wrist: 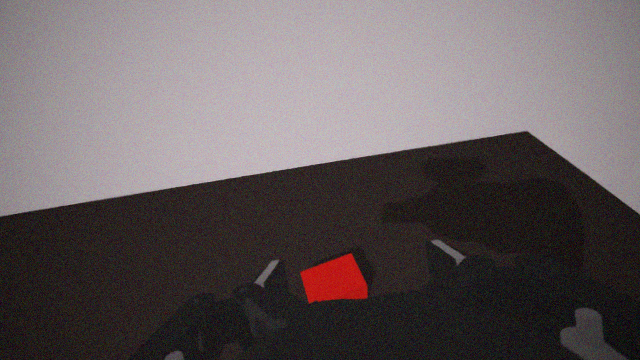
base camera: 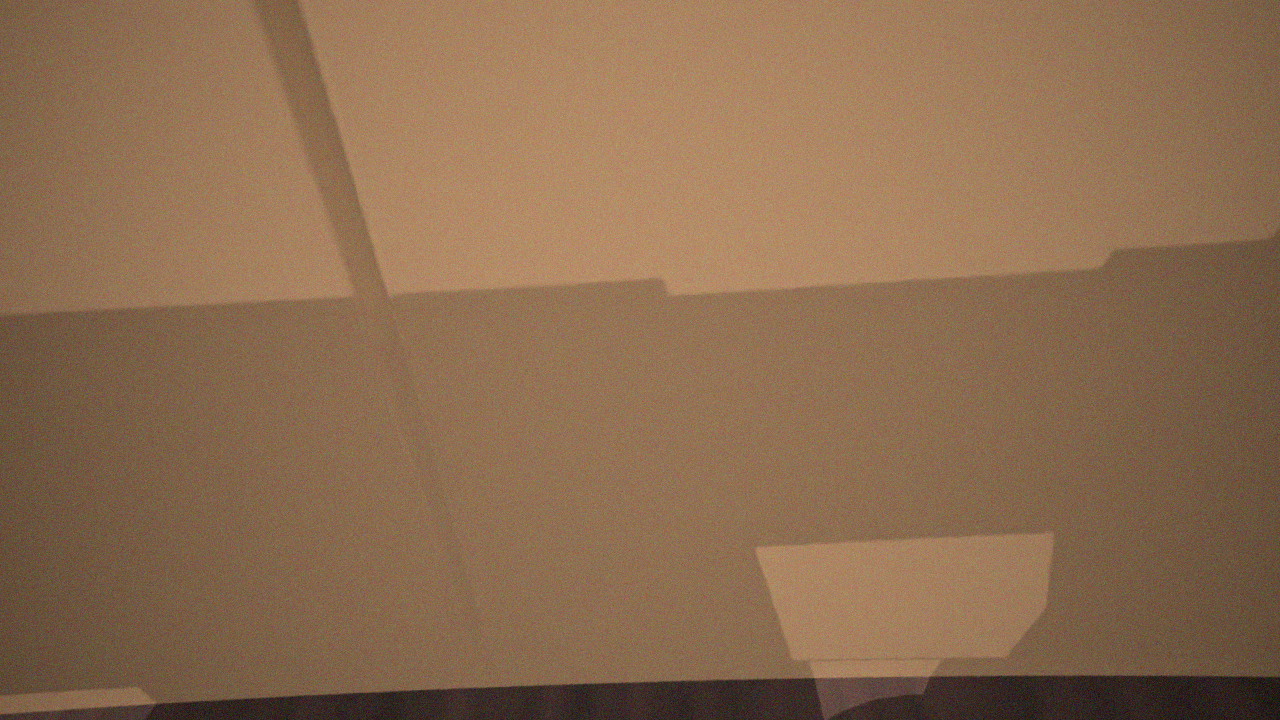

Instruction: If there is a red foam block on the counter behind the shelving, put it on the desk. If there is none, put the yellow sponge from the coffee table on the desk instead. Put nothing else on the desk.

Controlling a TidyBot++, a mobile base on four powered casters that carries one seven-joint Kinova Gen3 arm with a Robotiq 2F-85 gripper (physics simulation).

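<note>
A red foam block lies on the dark counter top in the wrist view, low and near the middle. My gripper is open, its two fingertips wide apart. In the wrist view the block shows in the gap between the fingertips, closer to the left one, with its lower edge hidden behind the gripper's body. I cannot tell how high the fingers are above the counter. The gripper does not show in the base camera view. The desk, the coffee table and the yellow sponge do not show in either view.
A pale wall or floor lies beyond the counter's far edge, and the counter's corner is at the right. The arm's shadow falls on the counter at the right. A tan cabinet front fills most of the base view, above a dark floor strip.
</note>
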